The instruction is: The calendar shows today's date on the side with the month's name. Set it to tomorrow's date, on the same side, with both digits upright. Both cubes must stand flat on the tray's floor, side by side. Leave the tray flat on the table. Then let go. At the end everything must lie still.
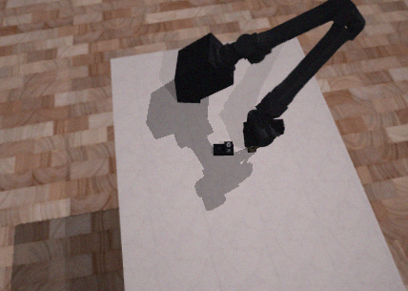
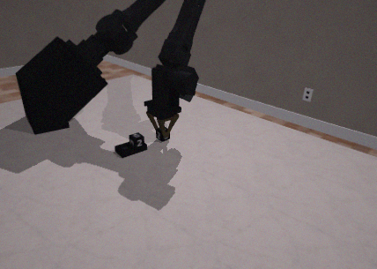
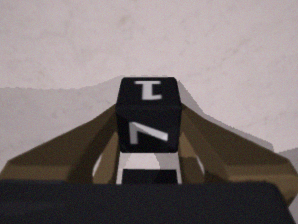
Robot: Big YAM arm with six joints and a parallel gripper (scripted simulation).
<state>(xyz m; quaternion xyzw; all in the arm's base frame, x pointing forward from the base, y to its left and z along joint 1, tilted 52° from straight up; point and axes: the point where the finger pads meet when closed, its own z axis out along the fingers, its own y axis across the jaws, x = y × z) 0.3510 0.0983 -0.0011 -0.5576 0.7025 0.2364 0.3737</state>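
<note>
My hand is right at the black digit cube. Also, from my hand: black tray 1 cm behind, 11 cm to the right, 1 cm below.
</note>
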